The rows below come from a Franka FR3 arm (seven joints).
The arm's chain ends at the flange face. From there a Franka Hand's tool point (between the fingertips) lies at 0.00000 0.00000 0.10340 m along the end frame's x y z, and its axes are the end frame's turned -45 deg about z.
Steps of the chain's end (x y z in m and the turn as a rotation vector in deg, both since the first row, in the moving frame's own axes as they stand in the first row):
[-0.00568, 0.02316, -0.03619, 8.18, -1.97, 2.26]
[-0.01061, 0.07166, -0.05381, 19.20, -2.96, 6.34]
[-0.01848, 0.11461, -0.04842, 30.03, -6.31, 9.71]
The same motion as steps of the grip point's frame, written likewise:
[-0.01224, -0.00039, -0.03730, 7.18, 4.39, 2.26]
[-0.03634, 0.01662, -0.05969, 15.67, 11.48, 6.34]
[-0.06158, 0.02650, -0.06286, 25.70, 16.77, 9.71]

